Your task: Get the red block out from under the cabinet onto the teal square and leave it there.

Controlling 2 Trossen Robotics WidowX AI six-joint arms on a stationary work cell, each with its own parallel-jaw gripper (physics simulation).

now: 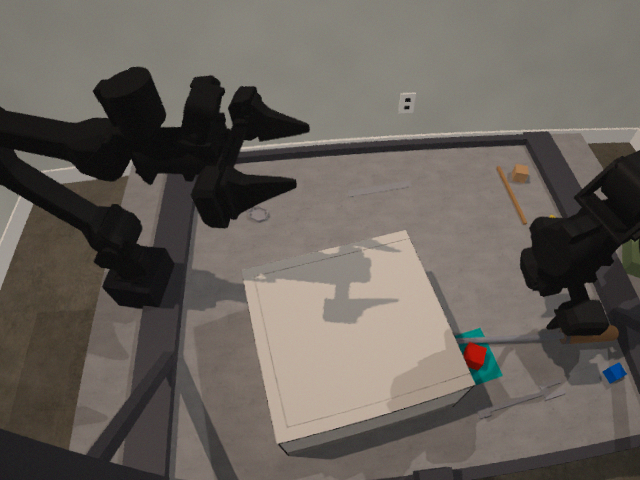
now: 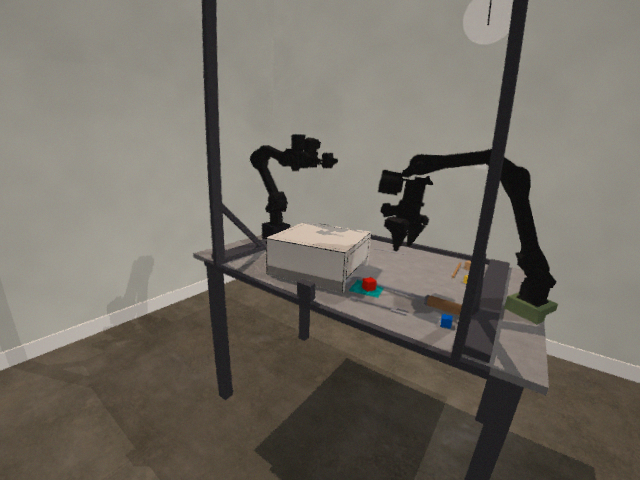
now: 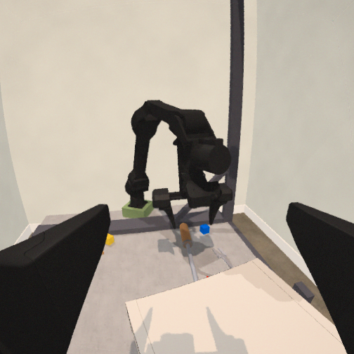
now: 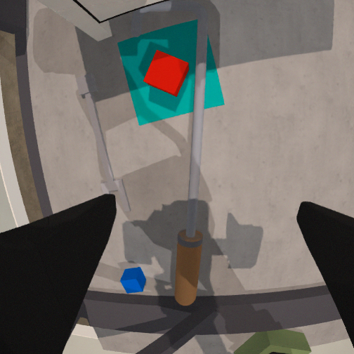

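The red block rests on the teal square, outside the white cabinet. A long hooked rod with a brown handle lies across the square beside the block; its bent end is beyond the block, near the cabinet. My right gripper is open and empty, above the handle. My left gripper is open and empty, high above the table, away from the block.
A blue block lies near the handle. A thin grey tool lies beside the rod. An orange stick, a tan block and a yellow object lie farther back.
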